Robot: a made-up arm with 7 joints. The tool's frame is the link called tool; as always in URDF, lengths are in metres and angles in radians. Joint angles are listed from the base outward. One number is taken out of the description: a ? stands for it. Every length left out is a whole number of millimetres.
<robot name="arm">
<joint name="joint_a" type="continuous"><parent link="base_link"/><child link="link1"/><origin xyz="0.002 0.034 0.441" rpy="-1.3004 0.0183 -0.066"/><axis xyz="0 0 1"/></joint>
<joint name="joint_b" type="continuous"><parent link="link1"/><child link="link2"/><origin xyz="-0.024 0.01 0" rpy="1.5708 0 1.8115"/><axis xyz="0 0 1"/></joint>
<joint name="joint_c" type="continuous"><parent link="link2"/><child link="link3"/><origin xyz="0.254 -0.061 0" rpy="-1.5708 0 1.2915"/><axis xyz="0 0 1"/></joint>
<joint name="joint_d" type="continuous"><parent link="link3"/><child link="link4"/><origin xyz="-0.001 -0.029 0" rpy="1.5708 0 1.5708"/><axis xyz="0 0 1"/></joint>
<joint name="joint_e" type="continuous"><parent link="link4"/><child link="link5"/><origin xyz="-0.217 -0.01 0" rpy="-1.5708 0 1.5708"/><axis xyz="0 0 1"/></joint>
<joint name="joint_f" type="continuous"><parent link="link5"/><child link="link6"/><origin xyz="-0.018 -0.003 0" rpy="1.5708 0 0"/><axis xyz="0 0 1"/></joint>
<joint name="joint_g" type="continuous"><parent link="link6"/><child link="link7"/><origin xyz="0.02 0.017 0" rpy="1.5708 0 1.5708"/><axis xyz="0 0 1"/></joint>
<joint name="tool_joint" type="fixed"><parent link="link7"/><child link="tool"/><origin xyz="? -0.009 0" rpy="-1.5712 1.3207 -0.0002"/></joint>
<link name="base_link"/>
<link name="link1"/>
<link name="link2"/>
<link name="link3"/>
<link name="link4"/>
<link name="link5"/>
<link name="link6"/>
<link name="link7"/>
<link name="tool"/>
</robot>
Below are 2 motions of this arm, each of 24 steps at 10 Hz.
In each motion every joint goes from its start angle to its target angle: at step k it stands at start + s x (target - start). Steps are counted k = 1, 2, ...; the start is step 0. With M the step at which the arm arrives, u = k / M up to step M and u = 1 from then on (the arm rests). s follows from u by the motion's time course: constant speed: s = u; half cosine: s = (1 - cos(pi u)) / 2; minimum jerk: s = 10 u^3 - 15 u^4 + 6 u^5.
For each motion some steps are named. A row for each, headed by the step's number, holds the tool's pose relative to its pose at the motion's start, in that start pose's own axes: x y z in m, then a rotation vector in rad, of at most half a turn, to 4 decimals.
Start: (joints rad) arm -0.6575 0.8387 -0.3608 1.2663 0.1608 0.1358 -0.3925
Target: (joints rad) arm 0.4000 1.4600 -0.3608 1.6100 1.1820 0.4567 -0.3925
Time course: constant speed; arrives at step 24
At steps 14, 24:
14: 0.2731 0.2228 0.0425 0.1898 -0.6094 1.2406
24: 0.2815 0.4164 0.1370 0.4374 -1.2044 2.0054

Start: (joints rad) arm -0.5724 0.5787 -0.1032 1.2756 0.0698 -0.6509 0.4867
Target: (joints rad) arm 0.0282 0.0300 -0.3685 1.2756 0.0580 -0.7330 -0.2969
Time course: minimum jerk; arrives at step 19
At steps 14, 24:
14: -0.0470 0.3486 -0.1414 1.1025 0.6261 0.3751
24: -0.0722 0.3914 -0.1484 1.2145 0.7470 0.4090

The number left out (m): 0.022
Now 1 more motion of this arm.
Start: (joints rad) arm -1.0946 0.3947 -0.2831 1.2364 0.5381 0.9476 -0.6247
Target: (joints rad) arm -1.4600 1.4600 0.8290 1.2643 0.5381 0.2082 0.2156
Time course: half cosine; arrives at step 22
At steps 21, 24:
21: 0.3515 0.3727 0.3363 -1.7243 1.1157 -0.7427
24: 0.3541 0.3747 0.3359 -1.7348 1.1232 -0.7449

